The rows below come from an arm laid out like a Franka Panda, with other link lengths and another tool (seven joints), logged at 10 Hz.
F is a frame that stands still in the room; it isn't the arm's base.
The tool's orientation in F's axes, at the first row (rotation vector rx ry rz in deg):
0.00 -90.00 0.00
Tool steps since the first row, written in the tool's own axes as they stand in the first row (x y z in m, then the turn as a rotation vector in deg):
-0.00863 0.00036 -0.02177 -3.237 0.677 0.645
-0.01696 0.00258 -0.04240 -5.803 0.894 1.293
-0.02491 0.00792 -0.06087 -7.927 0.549 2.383
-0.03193 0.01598 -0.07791 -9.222 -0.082 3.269
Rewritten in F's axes. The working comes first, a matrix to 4 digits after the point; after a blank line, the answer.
The tool's axes in the first row as the columns of a matrix, in F's axes (used below as rounded here):
0.0000 0.0000 -1.0000
0.0000 1.0000 0.0000
1.0000 0.0000 0.0000

0.02177 0.00036 -0.00863 -0.645 0.677 -3.237
0.04240 0.00258 -0.01696 -1.293 0.894 -5.803
0.06087 0.00792 -0.02491 -2.383 0.549 -7.927
0.07791 0.01598 -0.03193 -3.269 -0.082 -9.222

